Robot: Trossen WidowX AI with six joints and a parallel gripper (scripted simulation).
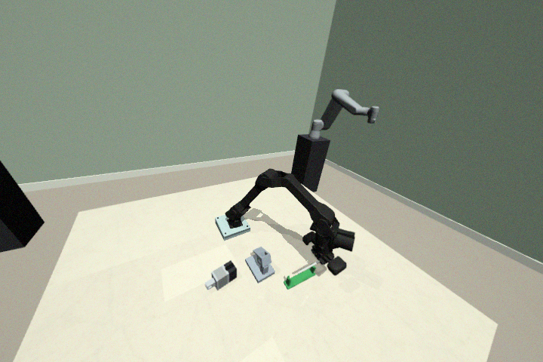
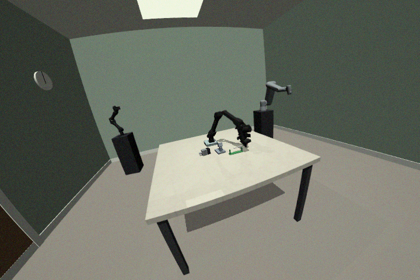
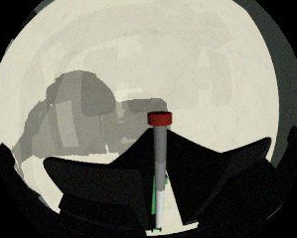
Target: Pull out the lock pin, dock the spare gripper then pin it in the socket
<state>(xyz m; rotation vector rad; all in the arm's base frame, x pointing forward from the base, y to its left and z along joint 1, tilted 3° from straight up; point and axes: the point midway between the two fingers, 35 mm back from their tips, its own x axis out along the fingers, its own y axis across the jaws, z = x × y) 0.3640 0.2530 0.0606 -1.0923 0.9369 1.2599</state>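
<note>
My gripper tip is 110 mm to the left of the green cradle and 10 mm above it. The rest, counted from my gripper tip: spare gripper 120 mm behind, 390 mm to the right, 10 mm below; then mount 100 mm behind, 230 mm to the right, 20 mm above.
</note>
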